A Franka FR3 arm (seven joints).
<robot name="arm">
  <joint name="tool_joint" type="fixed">
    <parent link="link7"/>
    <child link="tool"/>
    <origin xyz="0 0 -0.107" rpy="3.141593 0 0"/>
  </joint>
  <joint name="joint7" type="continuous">
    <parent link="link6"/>
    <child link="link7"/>
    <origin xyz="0.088 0 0" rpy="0 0 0"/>
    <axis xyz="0 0 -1"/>
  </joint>
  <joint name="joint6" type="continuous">
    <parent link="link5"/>
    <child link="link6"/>
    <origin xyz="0 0 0" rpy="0 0 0"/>
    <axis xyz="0 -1 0"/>
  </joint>
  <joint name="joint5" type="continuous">
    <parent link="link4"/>
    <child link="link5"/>
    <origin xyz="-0.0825 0 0.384" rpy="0 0 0"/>
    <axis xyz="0 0 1"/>
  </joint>
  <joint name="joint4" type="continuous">
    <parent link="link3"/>
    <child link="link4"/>
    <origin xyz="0.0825 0 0" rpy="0 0 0"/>
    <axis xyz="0 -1 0"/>
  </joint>
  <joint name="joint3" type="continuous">
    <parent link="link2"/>
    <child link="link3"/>
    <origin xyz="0 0 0.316" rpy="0 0 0"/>
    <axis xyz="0 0 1"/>
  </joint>
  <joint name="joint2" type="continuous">
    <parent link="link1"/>
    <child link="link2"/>
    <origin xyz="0 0 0" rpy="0 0 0"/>
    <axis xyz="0 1 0"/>
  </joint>
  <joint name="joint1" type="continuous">
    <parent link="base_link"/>
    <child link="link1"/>
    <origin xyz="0 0 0.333" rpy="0 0 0"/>
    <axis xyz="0 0 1"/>
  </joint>
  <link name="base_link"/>
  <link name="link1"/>
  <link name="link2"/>
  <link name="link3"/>
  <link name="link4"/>
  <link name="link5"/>
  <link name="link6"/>
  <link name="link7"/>
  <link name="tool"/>
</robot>
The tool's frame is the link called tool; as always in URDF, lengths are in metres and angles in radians. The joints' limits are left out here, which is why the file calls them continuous.
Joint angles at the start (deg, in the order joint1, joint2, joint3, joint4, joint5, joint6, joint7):
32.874 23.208 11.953 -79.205 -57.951 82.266 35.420
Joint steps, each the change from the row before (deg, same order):
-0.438 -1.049 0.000 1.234 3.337 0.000 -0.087
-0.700 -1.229 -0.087 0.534 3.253 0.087 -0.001
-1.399 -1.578 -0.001 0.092 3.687 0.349 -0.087
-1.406 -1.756 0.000 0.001 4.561 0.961 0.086
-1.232 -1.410 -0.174 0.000 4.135 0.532 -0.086
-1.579 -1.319 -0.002 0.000 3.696 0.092 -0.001
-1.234 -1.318 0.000 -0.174 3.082 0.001 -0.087
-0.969 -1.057 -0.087 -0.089 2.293 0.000 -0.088
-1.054 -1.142 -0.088 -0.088 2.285 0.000 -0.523
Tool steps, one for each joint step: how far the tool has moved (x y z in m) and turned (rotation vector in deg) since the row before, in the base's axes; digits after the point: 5 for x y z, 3 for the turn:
-0.00213 -0.00320 0.01645 3.718 0.592 -1.111
-0.00167 -0.00660 0.01330 3.355 0.747 -1.254
-0.00007 -0.01209 0.01343 3.724 0.960 -1.557
-0.00169 -0.00994 0.01423 4.826 0.915 -1.264
-0.00112 -0.00991 0.01096 4.056 1.117 -1.287
-0.00016 -0.01262 0.01037 3.542 1.056 -1.693
-0.00210 -0.00997 0.00968 2.909 0.841 -1.223
-0.00147 -0.00856 0.00838 2.210 0.481 -0.986
-0.00169 -0.00937 0.00934 2.172 0.534 -0.643

